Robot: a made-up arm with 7 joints.
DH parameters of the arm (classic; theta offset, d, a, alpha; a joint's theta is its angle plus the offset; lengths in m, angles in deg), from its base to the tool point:
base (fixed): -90 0.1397 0 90
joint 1: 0 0.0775 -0.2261 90
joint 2: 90 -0.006 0.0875 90
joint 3: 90 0.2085 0.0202 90
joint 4: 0 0.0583 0.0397 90
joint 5: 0 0.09 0.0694 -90
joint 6: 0 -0.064 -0.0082 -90
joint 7: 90 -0.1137 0.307 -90
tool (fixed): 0 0.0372 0 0
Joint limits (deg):
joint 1: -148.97..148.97
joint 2: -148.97..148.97
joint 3: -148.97..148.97
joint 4: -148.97..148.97
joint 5: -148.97..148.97
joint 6: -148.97..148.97
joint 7: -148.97..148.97
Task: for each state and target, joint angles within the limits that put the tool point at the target. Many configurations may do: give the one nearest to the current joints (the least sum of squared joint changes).
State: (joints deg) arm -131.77 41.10 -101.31 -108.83 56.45 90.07 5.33
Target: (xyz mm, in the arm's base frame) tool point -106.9 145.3 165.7
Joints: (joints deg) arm -142.48 85.16 -96.49 -131.68 46.32 80.41 14.36
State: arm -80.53 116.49 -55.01 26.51 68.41 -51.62 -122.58
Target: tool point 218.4 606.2 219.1
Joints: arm -29.36 130.94 -32.43 38.62 59.25 -51.34 -101.16
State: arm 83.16 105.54 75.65 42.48 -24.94 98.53 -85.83
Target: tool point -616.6 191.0 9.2
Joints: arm 59.62 89.05 81.29 54.74 -6.17 68.80 -83.63
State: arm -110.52 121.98 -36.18 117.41 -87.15 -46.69 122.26
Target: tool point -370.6 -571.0 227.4
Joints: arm -148.87 109.95 -44.76 121.47 -91.77 -46.31 128.00
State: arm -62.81 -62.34 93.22 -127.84 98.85 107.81 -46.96
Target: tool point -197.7 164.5 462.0
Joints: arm -87.14 -50.57 105.27 -104.64 89.27 108.72 -45.01
